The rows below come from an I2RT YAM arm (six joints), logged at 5 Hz.
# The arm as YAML. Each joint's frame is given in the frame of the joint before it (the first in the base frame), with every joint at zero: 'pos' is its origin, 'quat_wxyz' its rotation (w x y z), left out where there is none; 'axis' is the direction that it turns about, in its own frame. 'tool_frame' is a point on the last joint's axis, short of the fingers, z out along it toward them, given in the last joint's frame.
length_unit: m
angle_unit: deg
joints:
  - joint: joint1
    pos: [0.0, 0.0, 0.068]
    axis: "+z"
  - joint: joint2
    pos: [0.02, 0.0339, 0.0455]
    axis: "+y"
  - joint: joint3
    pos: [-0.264, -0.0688, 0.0]
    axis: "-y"
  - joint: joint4
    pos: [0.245, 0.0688, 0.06]
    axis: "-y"
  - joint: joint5
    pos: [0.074, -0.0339, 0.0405]
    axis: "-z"
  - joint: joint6
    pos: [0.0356, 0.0, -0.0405]
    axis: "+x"
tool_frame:
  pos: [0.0, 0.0, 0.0]
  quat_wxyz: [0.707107, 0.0, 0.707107, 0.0]
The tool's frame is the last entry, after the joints.
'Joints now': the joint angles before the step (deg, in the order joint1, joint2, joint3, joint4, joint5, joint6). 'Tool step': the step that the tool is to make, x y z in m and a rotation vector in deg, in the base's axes. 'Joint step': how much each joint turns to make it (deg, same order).
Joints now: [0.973, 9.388, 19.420, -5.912, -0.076, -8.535]
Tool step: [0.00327, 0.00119, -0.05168, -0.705, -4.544, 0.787]
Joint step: [0.503, -8.807, -13.660, 9.377, -0.372, -0.765]
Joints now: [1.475, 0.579, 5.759, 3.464, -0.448, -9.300]
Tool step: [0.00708, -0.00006, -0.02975, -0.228, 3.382, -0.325]
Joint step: [-0.040, -0.414, -5.485, 1.684, 0.265, -0.175]
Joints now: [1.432, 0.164, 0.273, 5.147, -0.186, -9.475]
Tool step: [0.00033, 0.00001, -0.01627, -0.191, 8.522, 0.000]
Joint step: [0.002, 0.045, 0.001, -8.480, 0.002, 0.022]
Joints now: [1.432, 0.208, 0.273, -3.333, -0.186, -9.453]
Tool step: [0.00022, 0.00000, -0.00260, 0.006, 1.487, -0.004]
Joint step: [-0.004, 0.414, 0.023, -1.096, -0.003, 0.043]
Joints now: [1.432, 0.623, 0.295, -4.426, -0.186, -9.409]
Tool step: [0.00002, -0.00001, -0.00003, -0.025, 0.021, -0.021]
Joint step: [0.003, 0.022, 0.001, 0.000, 0.026, -0.022]
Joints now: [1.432, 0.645, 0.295, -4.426, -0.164, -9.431]
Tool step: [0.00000, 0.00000, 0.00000, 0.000, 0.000, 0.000]
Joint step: [0.000, 0.000, 0.000, 0.000, 0.000, 0.000]
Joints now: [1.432, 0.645, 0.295, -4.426, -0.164, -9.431]
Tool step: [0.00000, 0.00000, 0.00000, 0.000, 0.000, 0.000]
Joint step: [0.000, 0.000, 0.000, 0.000, 0.000, 0.000]
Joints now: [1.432, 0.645, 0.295, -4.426, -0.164, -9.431]
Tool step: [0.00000, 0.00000, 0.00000, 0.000, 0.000, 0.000]
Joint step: [0.000, 0.000, 0.000, 0.000, 0.000, 0.000]
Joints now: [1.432, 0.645, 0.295, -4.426, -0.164, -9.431]
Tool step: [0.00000, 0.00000, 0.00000, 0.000, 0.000, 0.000]
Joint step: [0.000, 0.000, 0.000, 0.000, 0.000, 0.000]
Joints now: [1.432, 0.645, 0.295, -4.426, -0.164, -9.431]
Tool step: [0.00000, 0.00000, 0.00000, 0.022, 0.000, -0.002]
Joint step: [0.000, 0.000, 0.000, 0.001, 0.000, 0.022]
